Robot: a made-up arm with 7 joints.
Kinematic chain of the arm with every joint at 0, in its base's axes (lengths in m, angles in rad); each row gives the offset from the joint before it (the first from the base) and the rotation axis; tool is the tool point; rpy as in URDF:
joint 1: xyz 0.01 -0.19 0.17 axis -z
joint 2: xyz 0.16 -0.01 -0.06 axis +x
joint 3: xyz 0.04 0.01 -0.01 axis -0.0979 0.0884 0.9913
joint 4: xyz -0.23 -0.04 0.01 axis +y
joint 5: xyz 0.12 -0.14 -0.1 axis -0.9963 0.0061 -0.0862
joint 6: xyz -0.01 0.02 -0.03 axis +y
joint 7: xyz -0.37 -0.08 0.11 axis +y
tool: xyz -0.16 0.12 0.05 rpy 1.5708 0 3.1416
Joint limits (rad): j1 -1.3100..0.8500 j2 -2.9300..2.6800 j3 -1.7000..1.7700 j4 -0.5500..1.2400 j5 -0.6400..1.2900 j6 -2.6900..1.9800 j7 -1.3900..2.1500
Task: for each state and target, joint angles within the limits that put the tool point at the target. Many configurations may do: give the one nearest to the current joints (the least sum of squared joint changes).
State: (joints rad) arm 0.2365 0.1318 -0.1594 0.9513 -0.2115 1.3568 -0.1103
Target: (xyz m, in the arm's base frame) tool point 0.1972 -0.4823 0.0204
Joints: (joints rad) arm 0.1751 0.4174 -0.7519 1.2400 -0.0993 1.3515 -0.1899
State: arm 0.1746 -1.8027 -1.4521 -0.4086 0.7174 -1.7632 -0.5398
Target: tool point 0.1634 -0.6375 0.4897
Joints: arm -0.1835 -1.7687 -1.3116 -0.4995 0.2895 -1.8217 -0.5886
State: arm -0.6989 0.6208 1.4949 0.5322 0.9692 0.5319 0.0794
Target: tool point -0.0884 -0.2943 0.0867
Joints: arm -0.5820 0.6561 1.3452 0.6267 1.1583 1.1119 0.2690
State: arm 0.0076 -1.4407 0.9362 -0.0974 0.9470 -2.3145 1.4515
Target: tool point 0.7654 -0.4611 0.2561
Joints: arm -0.1539 -1.3514 1.1353 -0.2300 0.9910 -2.4597 1.3646
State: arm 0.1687 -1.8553 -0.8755 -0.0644 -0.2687 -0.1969 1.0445
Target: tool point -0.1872 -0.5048 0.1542
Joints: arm -0.2620 -2.1351 -0.4409 -0.5500 -0.1966 -0.5354 1.5167
